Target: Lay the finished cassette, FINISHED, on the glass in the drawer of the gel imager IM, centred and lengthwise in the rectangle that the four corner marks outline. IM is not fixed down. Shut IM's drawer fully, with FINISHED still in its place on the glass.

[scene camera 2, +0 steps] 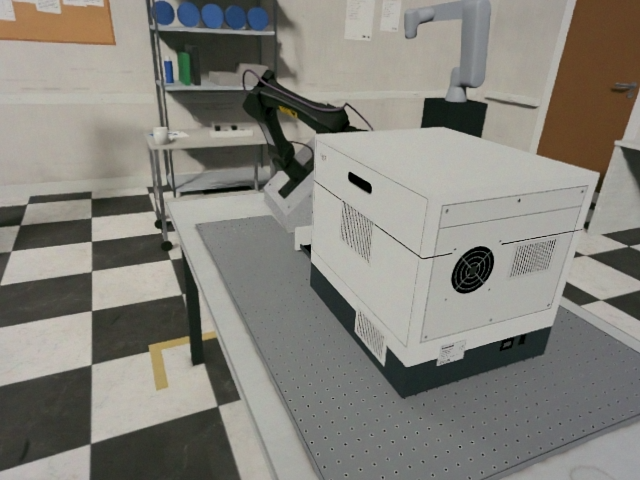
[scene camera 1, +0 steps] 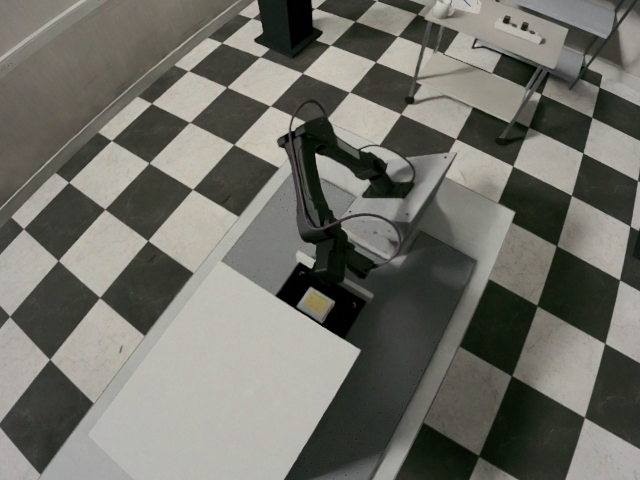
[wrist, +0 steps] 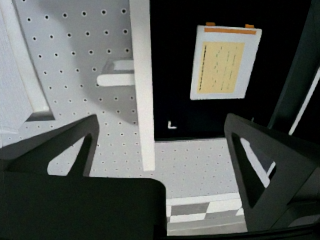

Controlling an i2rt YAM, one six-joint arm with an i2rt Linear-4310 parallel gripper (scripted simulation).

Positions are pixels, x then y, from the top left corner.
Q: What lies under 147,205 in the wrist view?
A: The gripper.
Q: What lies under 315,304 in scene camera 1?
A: A finished cassette.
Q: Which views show the gel imager IM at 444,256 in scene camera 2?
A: Scene camera 2, scene camera 1 and the wrist view: all of them.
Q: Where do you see a gel imager IM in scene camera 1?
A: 239,377
